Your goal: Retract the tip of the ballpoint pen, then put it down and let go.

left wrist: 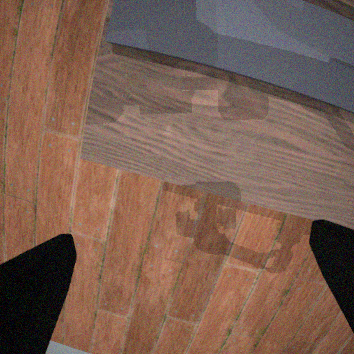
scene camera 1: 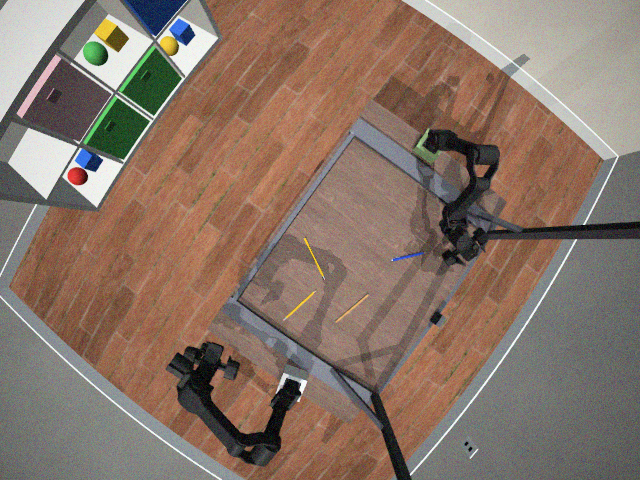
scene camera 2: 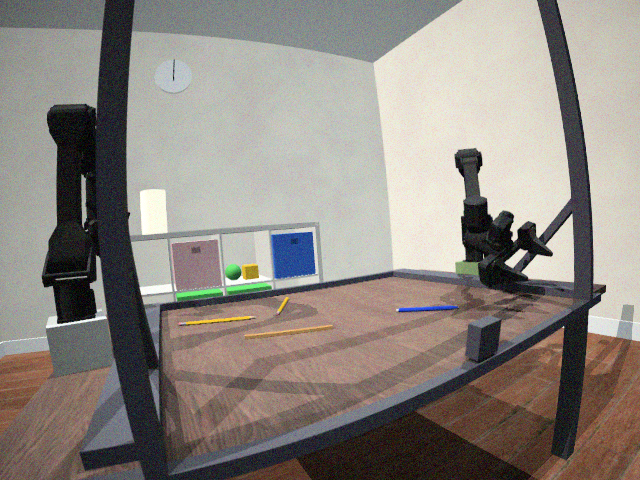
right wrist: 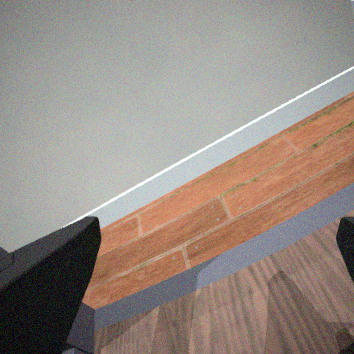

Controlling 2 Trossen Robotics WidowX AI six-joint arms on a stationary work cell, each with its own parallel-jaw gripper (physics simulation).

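Where they show: left gripper, fingertip midpoint: [left wrist: 193, 240]; right gripper, fingertip midpoint: [scene camera 1: 474, 259] [scene camera 2: 540, 266] [right wrist: 221, 229]; left arm's base, link origin: [scene camera 1: 291, 387] [scene camera 2: 76, 317]; right arm's base, link origin: [scene camera 1: 432, 143] [scene camera 2: 474, 260].
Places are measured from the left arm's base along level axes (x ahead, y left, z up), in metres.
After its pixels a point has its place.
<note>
The blue ballpoint pen [scene camera 1: 407, 256] @[x 0.653, y -0.267, z -0.074 m] [scene camera 2: 428, 308] @[x 0.652, y -0.274, z -0.075 m] lies on the table, with a pale end toward the left; whether its tip is out is too small to tell. My right gripper [scene camera 1: 472, 255] @[x 0.733, y -0.508, z 0.012 m] [scene camera 2: 538, 266] @[x 0.733, y -0.508, z 0.012 m] [right wrist: 221, 229] @[x 0.733, y -0.508, z 0.012 m] is open and empty, above the table's right edge area, to the right of the pen and apart from it. My left gripper [scene camera 1: 204, 365] [left wrist: 193, 240] @[x 0.080, y 0.302, z 0.092 m] is open and empty, outside the table at the lower left in scene camera 1, far from the pen. In scene camera 2 a post hides it. The pen does not show in either wrist view.
Two yellow pencils [scene camera 1: 313, 257] @[x 0.518, y 0.096, z -0.075 m] [scene camera 2: 217, 320] @[x 0.312, y 0.078, z -0.076 m] [scene camera 1: 299, 305] @[x 0.312, y 0.082, z -0.076 m] [scene camera 2: 282, 305] @[x 0.504, y 0.077, z -0.075 m] and an orange-brown stick [scene camera 1: 352, 308] @[x 0.375, y -0.127, z -0.074 m] [scene camera 2: 288, 331] @[x 0.371, y -0.127, z -0.075 m] lie on the table. Dark frame posts [scene camera 2: 573, 155] @[x 0.857, y -0.580, z 0.249 m] [scene camera 2: 114, 155] @[x 0.040, y -0.381, z 0.188 m] rise beside it. A small dark block [scene camera 1: 437, 317] @[x 0.459, y -0.473, z -0.045 m] [scene camera 2: 482, 338] @[x 0.429, y -0.488, z -0.043 m] is on the table's near edge.
</note>
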